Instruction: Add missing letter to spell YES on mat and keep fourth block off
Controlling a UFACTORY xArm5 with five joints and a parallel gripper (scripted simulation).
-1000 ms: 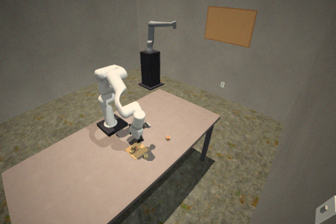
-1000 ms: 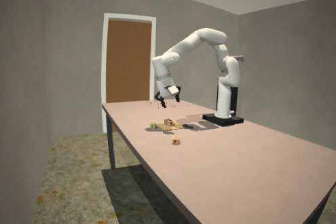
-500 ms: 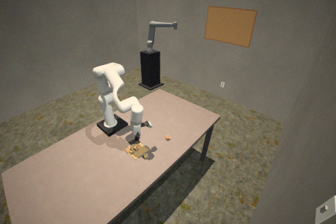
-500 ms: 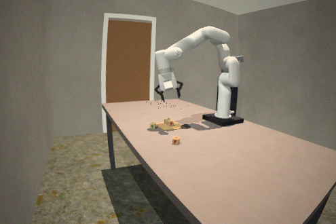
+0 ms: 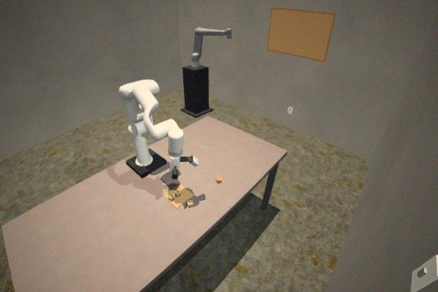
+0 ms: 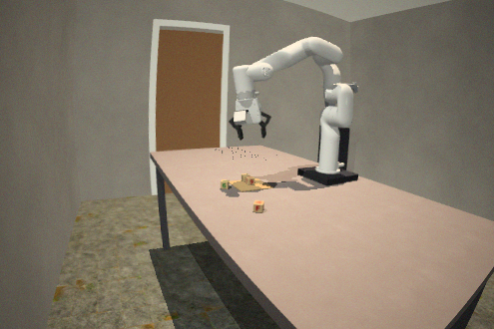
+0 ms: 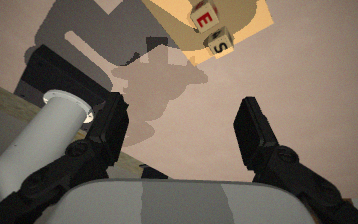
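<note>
Right now the tan letter block is 110 mm ahead of my hand and 190 mm below it. The rest, counted from my hand: dark S block: 50 mm to the right, 180 mm below; red E block: 10 mm to the right, 180 mm below; tan mat: 10 mm to the right, 200 mm below.
</note>
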